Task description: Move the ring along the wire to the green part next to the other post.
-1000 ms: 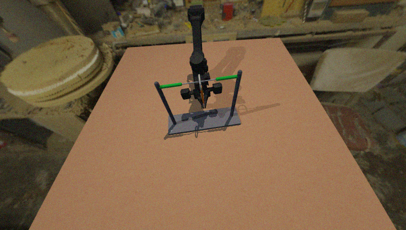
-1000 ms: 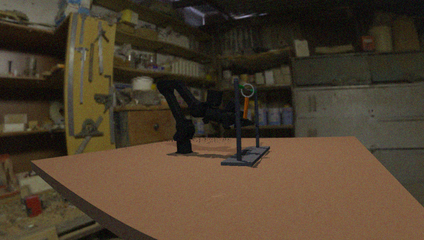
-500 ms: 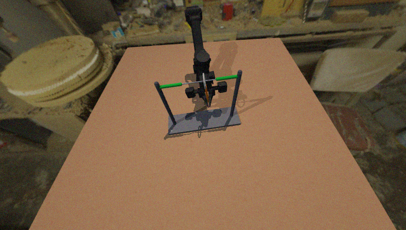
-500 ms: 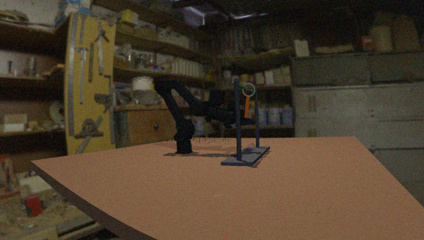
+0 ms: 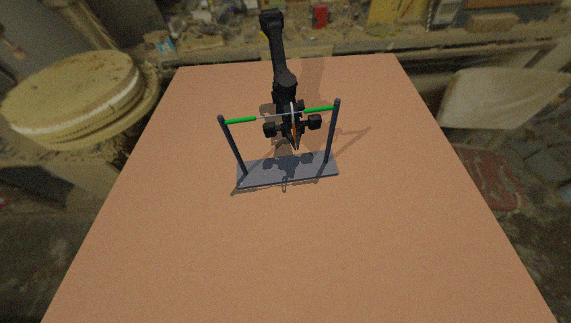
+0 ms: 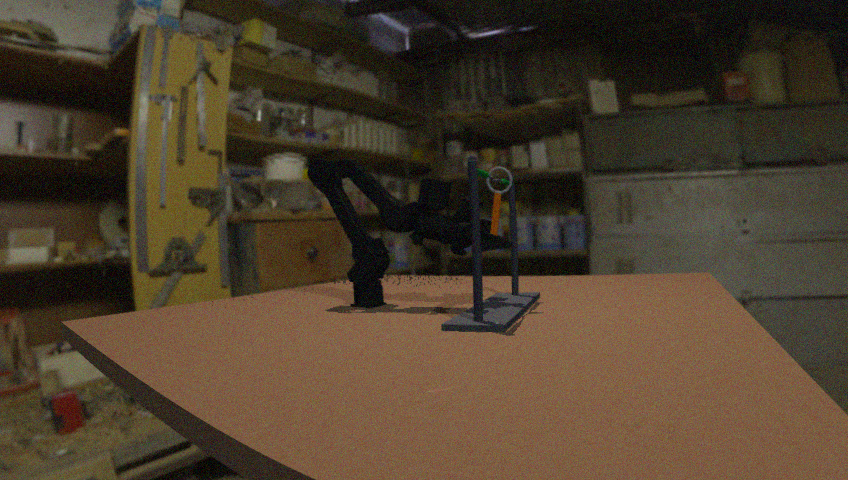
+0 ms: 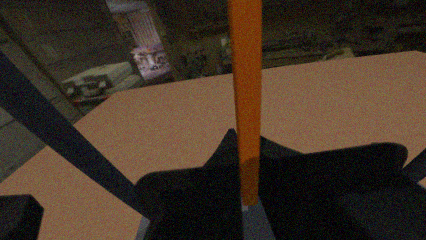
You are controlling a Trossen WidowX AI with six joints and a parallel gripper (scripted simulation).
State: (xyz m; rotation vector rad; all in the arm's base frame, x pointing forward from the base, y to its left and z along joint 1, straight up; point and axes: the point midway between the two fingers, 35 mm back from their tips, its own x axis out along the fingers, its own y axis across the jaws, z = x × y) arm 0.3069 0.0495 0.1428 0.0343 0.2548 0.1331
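Right now my gripper tip is 9 cm below the ring with orange handle, 2 cm past it and 1 cm to the left of it.
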